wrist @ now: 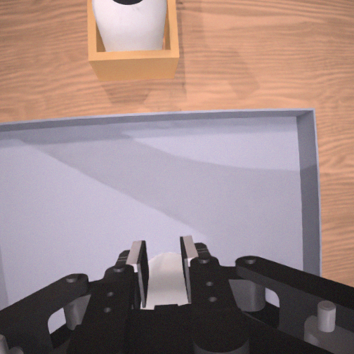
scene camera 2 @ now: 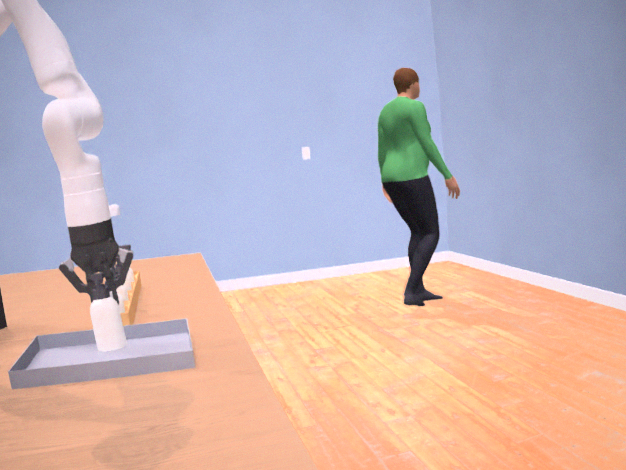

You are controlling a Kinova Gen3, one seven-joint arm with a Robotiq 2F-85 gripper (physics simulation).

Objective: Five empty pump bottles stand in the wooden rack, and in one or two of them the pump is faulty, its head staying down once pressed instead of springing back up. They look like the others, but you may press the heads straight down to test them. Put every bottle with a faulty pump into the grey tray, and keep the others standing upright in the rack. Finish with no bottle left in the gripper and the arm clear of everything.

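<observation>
My gripper (scene camera 2: 105, 297) (wrist: 163, 253) is shut on a white pump bottle (scene camera 2: 107, 323) (wrist: 167, 280), held upright. The bottle's base is inside the outline of the grey tray (scene camera 2: 151, 362) (wrist: 309, 200), low over or on its floor; contact cannot be told. The fingers hide its pump head. The wooden rack (scene camera 2: 131, 306) (wrist: 132, 69) stands behind the tray. White bottles (scene camera 2: 122, 299) stand in it, partly hidden by the gripper. In the wrist view, part of the nearest rack bottle (wrist: 131, 30) shows, with some black at its top.
The tray's low walls surround the held bottle. The table's (scene camera 2: 222, 404) right edge runs beyond the tray. A black object (scene camera 2: 2, 312) shows at the left image edge. A person in a green top (scene camera 2: 404, 141) stands on the wooden floor well away from the table.
</observation>
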